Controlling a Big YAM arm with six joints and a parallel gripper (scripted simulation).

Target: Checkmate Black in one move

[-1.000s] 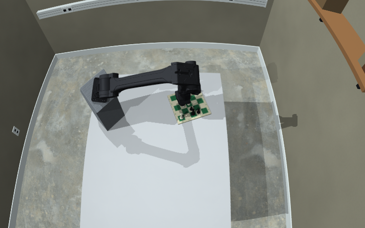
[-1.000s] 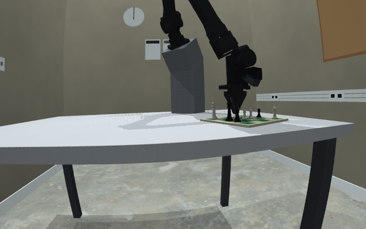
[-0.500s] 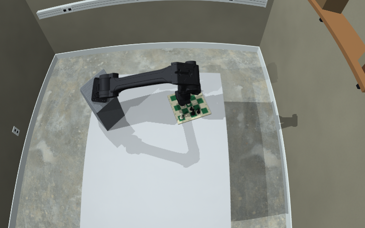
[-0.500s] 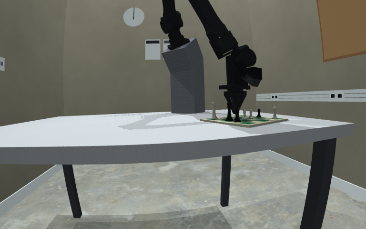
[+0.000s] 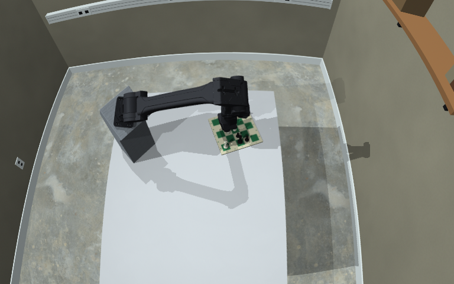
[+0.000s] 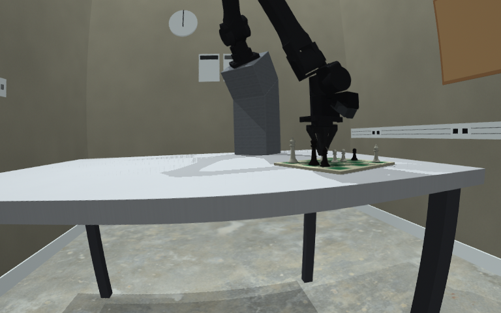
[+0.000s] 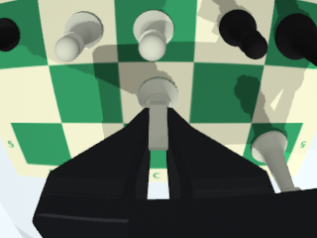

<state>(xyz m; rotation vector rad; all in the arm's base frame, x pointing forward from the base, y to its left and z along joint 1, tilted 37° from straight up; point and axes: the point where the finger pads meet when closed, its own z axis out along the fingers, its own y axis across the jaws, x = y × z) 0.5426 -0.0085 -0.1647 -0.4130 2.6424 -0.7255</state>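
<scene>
The white chess piece lies 1 cm below my hand and 1 cm ahead of it. The rest, counted from my hand: black king: 6 cm to the right, 6 cm ahead, 1 cm above; black bishop: 9 cm ahead, 6 cm to the right; green-and-cream chessboard: 4 cm ahead, 3 cm below, 1 cm to the left.
</scene>
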